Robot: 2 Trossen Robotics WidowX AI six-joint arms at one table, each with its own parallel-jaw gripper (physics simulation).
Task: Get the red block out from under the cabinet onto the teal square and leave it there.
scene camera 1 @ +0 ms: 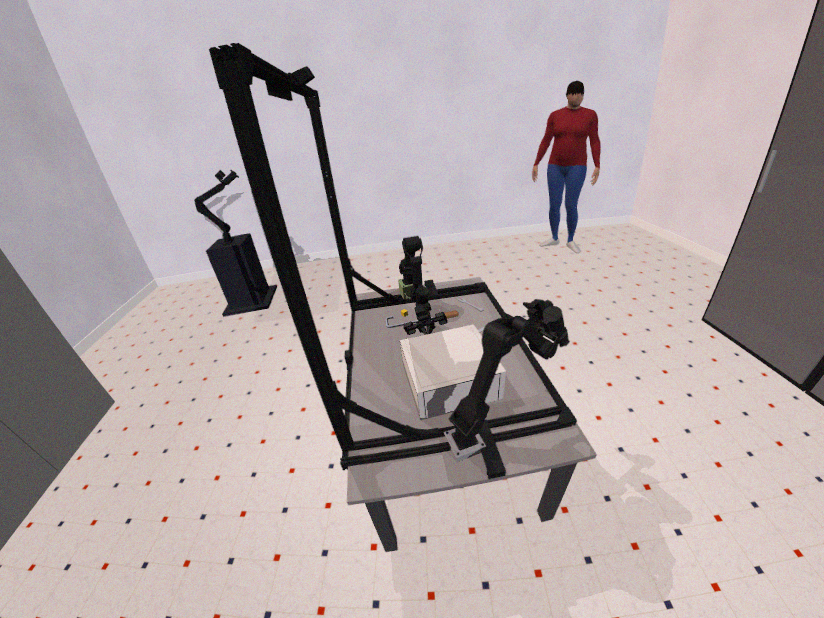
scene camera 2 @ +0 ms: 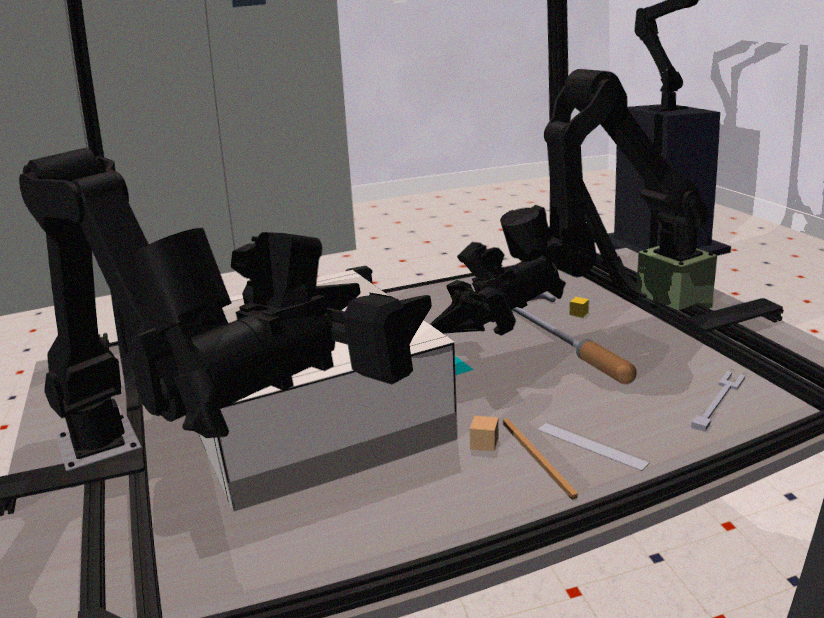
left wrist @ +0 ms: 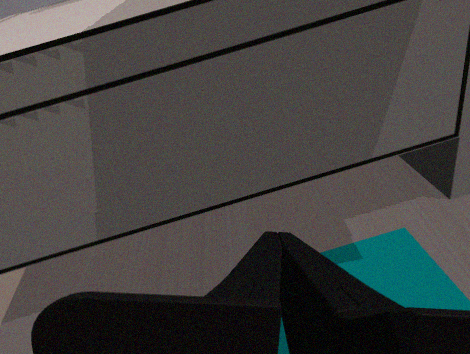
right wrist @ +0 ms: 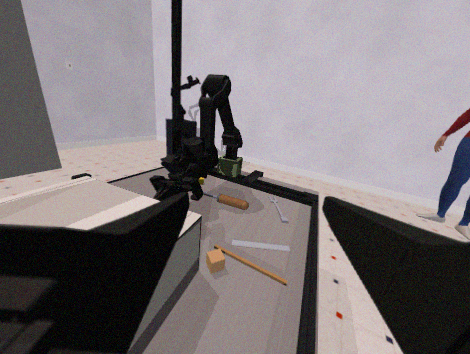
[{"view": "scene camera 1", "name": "white cabinet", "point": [440,367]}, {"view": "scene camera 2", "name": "my left gripper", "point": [427,331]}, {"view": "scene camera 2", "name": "my right gripper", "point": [392,294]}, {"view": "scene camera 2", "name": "wooden-handled tool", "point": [621,370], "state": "on the table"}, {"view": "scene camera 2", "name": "flat grey ruler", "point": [590,445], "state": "on the table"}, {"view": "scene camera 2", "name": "thin wooden stick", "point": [567,488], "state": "on the table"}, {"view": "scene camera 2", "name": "tan cube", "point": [484,430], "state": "on the table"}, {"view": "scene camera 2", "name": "white cabinet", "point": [331,424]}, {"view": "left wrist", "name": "my left gripper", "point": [275,245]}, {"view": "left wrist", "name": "teal square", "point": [394,264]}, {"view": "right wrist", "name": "my left gripper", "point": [150,205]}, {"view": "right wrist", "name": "my right gripper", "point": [255,200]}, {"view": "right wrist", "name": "white cabinet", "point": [83,203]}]
